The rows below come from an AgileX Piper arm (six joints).
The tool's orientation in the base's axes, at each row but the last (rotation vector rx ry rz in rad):
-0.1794 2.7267 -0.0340
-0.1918 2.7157 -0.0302
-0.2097 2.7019 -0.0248
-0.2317 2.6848 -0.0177
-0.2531 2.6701 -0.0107
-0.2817 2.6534 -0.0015
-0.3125 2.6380 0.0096
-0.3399 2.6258 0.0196
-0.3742 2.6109 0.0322
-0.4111 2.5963 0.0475
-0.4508 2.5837 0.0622
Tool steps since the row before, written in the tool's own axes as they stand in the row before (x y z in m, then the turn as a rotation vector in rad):
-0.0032 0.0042 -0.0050 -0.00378 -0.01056 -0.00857
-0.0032 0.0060 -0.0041 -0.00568 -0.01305 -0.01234
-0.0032 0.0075 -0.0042 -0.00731 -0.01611 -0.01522
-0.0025 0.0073 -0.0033 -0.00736 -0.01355 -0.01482
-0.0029 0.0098 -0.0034 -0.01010 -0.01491 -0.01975
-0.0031 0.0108 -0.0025 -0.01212 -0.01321 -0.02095
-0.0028 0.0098 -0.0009 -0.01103 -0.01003 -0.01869
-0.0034 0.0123 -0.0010 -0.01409 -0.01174 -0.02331
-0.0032 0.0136 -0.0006 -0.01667 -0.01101 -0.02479
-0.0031 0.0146 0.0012 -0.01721 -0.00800 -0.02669
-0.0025 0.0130 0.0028 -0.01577 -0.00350 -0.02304
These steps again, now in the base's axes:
0.0004 0.0046 0.0056 0.00130 -0.01000 0.00988
0.0004 0.0064 0.0047 0.00180 -0.01223 0.01422
0.0000 0.0078 0.0048 0.00250 -0.01505 0.01766
-0.0004 0.0075 0.0037 0.00231 -0.01250 0.01720
-0.0007 0.0100 0.0038 0.00278 -0.01352 0.02289
-0.0006 0.0111 0.0031 0.00365 -0.01151 0.02479
-0.0002 0.0101 0.0016 0.00305 -0.00851 0.02213
-0.0006 0.0126 0.0019 0.00391 -0.00979 0.02772
-0.0013 0.0139 0.0014 0.00517 -0.00856 0.03023
-0.0012 0.0149 -0.0002 0.00381 -0.00575 0.03202
-0.0009 0.0134 -0.0017 0.00292 -0.00147 0.02795

